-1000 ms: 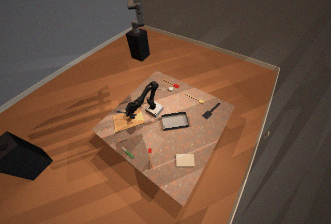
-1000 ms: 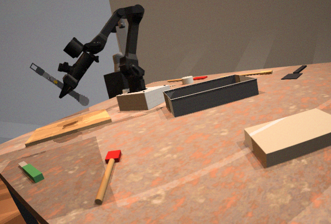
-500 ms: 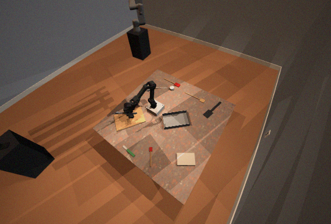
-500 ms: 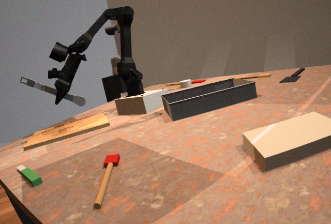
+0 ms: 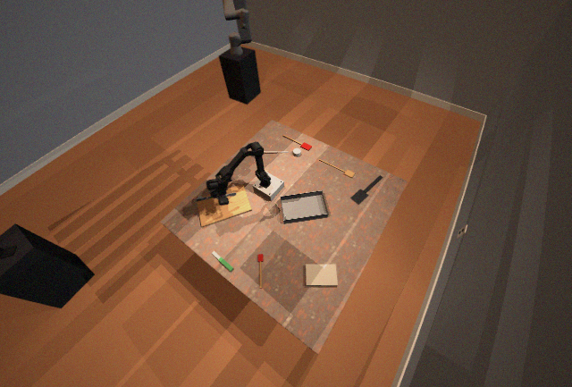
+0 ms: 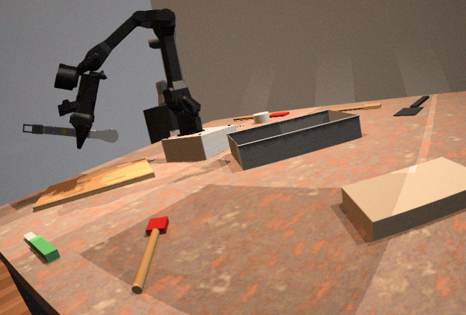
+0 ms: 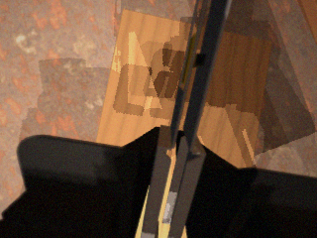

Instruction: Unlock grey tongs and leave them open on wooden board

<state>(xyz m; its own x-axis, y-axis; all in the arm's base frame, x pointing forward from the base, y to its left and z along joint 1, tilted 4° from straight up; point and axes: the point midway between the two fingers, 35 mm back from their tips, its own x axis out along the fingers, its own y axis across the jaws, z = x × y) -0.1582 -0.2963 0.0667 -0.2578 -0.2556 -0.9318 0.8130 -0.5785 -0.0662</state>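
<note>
Right now my gripper tip is 11 cm above the wooden board, 3 cm to the right of it and 2 cm past it. Also, from my gripper tip: white disc 72 cm to the left, 19 cm ahead, 10 cm below; then beige block 80 cm ahead, 11 cm below, 5 cm to the right; then red spatula 83 cm to the left, 15 cm ahead, 11 cm below.
</note>
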